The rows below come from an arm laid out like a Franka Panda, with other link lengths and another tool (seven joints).
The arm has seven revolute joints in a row. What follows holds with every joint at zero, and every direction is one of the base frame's. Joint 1 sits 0.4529 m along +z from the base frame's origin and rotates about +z. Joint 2 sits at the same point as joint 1 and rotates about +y. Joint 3 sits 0.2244 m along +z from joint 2 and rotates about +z. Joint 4 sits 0.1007 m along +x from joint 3 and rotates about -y. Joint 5 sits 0.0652 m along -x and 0.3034 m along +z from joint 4 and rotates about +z. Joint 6 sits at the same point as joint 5 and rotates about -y. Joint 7 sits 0.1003 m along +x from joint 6 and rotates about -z. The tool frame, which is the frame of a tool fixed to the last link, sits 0.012 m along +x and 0.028 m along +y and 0.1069 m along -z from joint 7; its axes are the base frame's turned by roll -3.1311, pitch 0 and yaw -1.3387 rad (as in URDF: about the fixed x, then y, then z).
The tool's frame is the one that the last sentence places.
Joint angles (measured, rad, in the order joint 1, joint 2, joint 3, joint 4, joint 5, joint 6, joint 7), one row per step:
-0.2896, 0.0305, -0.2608, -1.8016, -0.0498, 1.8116, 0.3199
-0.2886, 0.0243, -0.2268, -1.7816, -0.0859, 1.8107, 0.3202
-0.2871, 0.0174, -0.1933, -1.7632, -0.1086, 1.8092, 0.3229
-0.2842, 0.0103, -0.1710, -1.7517, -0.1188, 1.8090, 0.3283
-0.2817, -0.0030, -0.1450, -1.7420, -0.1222, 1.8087, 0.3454
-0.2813, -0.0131, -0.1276, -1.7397, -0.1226, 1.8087, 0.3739
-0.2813, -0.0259, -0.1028, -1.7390, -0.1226, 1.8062, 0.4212
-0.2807, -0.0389, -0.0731, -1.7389, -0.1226, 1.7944, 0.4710
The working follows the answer.
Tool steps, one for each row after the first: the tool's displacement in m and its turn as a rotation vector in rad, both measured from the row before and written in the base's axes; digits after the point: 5 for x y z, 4 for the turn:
0.00882, 0.01313, 0.01103, -0.0407, -0.0048, 0.0436
0.00850, 0.01448, 0.01103, -0.0289, -0.0113, 0.0372
0.00565, 0.01113, 0.00860, -0.0158, -0.0131, 0.0219
0.00538, 0.01343, 0.01131, -0.0106, -0.0221, 0.0121
0.00283, 0.00836, 0.00653, -0.0036, -0.0156, -0.0104
0.00344, 0.01170, 0.00706, -0.0016, -0.0172, -0.0223
0.00311, 0.01474, 0.00570, 0.0018, -0.0084, -0.0204

Tool pose at each row, in the base's axes (x y z in m, rotation vector in rad; rounded; the steps above come from the unrounded poses):
0.46667, -0.26308, 0.54878, 1.4059, -2.7496, 0.0344
0.47549, -0.24995, 0.55981, 1.4572, -2.7057, 0.0952
0.48399, -0.23547, 0.57084, 1.5039, -2.6749, 0.1443
0.48964, -0.22435, 0.57944, 1.5334, -2.6616, 0.1767
0.49502, -0.21091, 0.59074, 1.5539, -2.6642, 0.2093
0.49785, -0.20256, 0.59727, 1.5435, -2.6814, 0.2265
0.50129, -0.19086, 0.60433, 1.5174, -2.7093, 0.2422
0.50440, -0.17612, 0.61003, 1.4919, -2.7306, 0.2463

